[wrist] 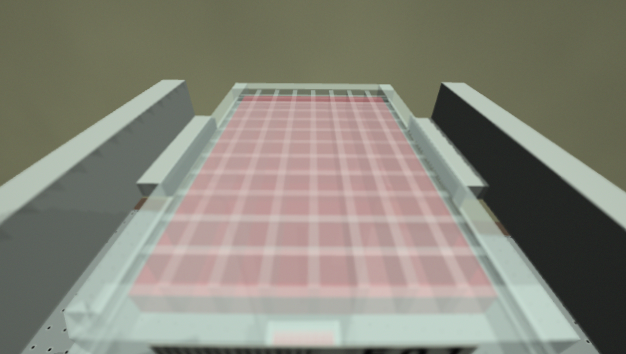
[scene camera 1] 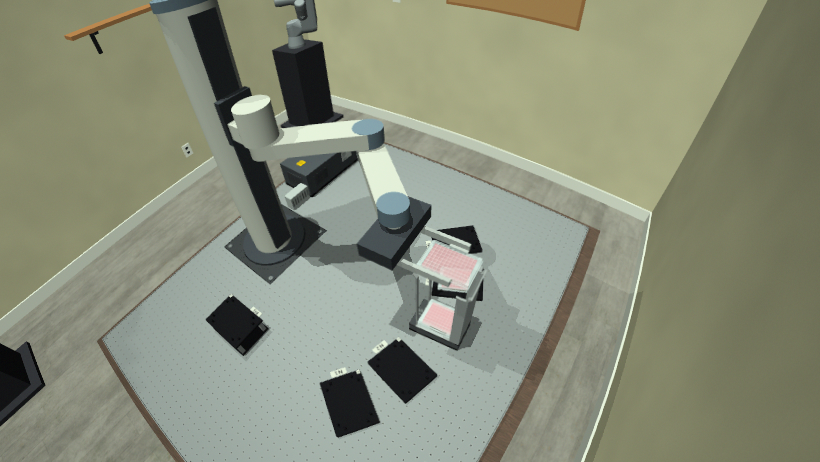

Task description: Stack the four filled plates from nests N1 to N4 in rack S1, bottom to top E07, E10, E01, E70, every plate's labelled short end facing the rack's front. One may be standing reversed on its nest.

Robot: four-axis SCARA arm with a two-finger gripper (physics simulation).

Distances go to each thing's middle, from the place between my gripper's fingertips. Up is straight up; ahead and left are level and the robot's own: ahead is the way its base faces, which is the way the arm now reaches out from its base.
Right now my hand is 50 mm past the nest N2 [scene camera 1: 400, 368], 170 mm to the left of it and 340 mm above it. The rest, counted from my hand: dark grey box [scene camera 1: 314, 163]: 860 mm behind, 360 mm to the left, 290 mm below; nest N1 [scene camera 1: 348, 402]: 110 mm behind, 340 mm to the right, 340 mm below.
